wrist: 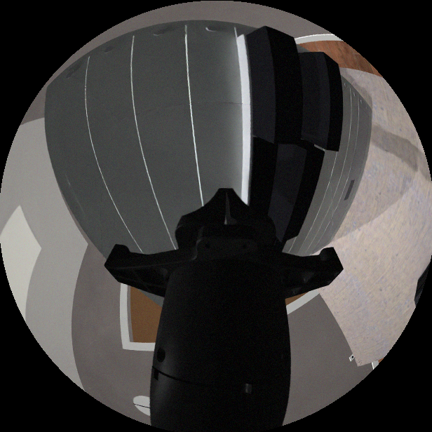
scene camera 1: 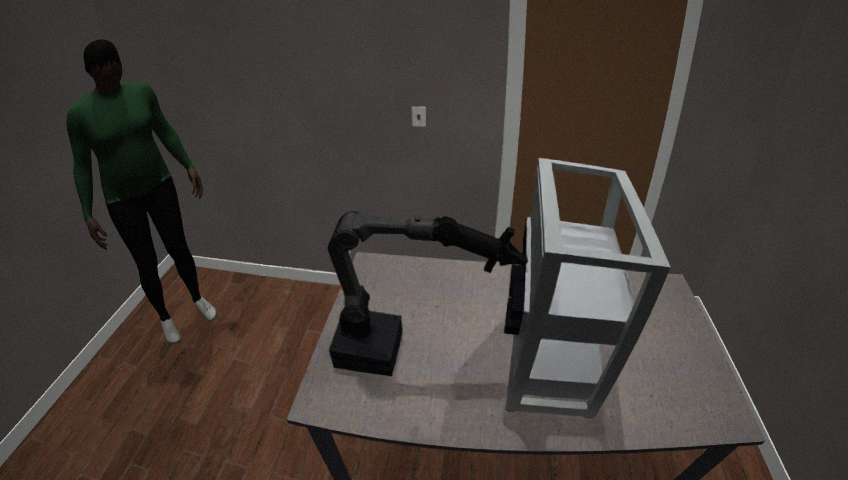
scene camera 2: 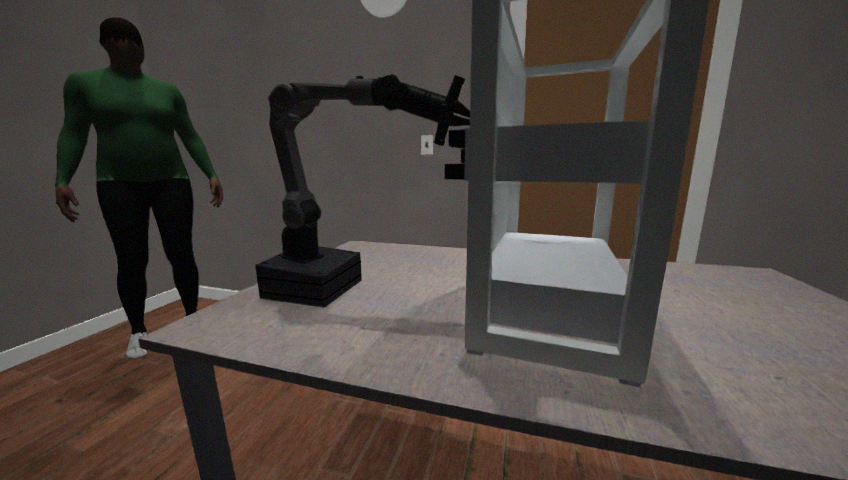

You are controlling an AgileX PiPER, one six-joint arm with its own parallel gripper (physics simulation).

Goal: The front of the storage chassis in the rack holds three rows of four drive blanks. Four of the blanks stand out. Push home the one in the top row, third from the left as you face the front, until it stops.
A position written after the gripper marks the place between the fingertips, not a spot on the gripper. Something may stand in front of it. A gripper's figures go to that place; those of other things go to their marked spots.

Labels:
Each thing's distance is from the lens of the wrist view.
gripper point(wrist: 225, 197): 14 cm
grey rack point(wrist: 147, 131): 13 cm

